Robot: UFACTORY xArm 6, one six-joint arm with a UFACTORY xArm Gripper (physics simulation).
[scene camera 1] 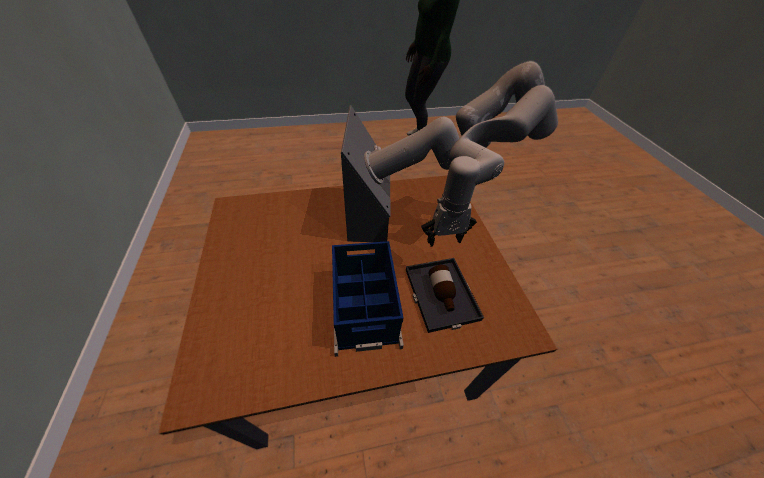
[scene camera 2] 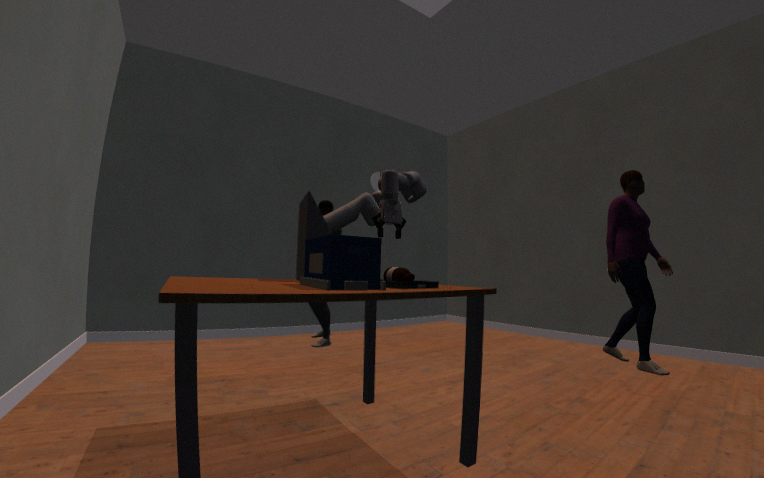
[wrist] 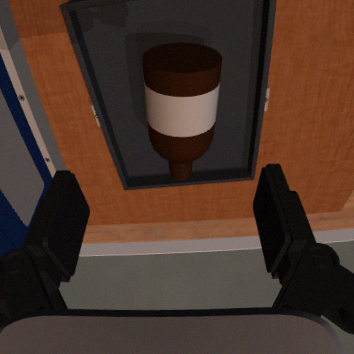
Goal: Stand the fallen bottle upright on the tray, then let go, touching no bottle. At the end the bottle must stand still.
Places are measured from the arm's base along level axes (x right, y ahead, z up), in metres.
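Pixels of known places: gripper, fingertip midpoint: [scene camera 1: 444, 241] [scene camera 2: 389, 238] [wrist: 168, 187]; arm's base at its link origin: [scene camera 1: 373, 168] [scene camera 2: 321, 227].
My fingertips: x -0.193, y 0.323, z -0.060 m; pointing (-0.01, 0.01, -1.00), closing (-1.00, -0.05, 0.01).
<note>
For each thing: its top centre in the pictures, then the offset to it from my fingertips. Level surfaces: height alone.
- brown bottle at its top centre: [wrist: 181, 145] [scene camera 1: 446, 283] [scene camera 2: 401, 267] dx -0.011, dy +0.078, dz -0.125 m
- dark grey tray at its top centre: [wrist: 180, 111] [scene camera 1: 442, 290] [scene camera 2: 399, 280] dx -0.011, dy +0.072, dz -0.178 m
- blue divided crate at its top centre: [scene camera 1: 364, 278] [scene camera 2: 340, 239] dx +0.264, dy +0.093, dz -0.029 m
- table at its surface level: dz -0.204 m
A brown bottle [scene camera 1: 445, 289] [scene camera 2: 401, 275] [wrist: 182, 112] with a white label lies on its side on the dark grey tray [scene camera 1: 465, 305] [scene camera 2: 429, 284] [wrist: 235, 105]. In scene camera 1 its neck points toward the table's front edge. In the wrist view its base is at the top and its neck points down the picture, toward the tray's lower rim. My gripper [scene camera 1: 445, 241] [scene camera 2: 389, 235] [wrist: 168, 187] is open and empty. It hangs above the tray, apart from the bottle, with its fingers pointing down in both scene views.
A blue divided crate [scene camera 1: 369, 335] [scene camera 2: 344, 262] [wrist: 9, 227] stands left of the tray, held by light brackets on the table [scene camera 1: 253, 315]. The grey arm mount [scene camera 1: 366, 214] stands behind the crate. People show beyond the table; one in purple [scene camera 2: 628, 231] is at the right.
</note>
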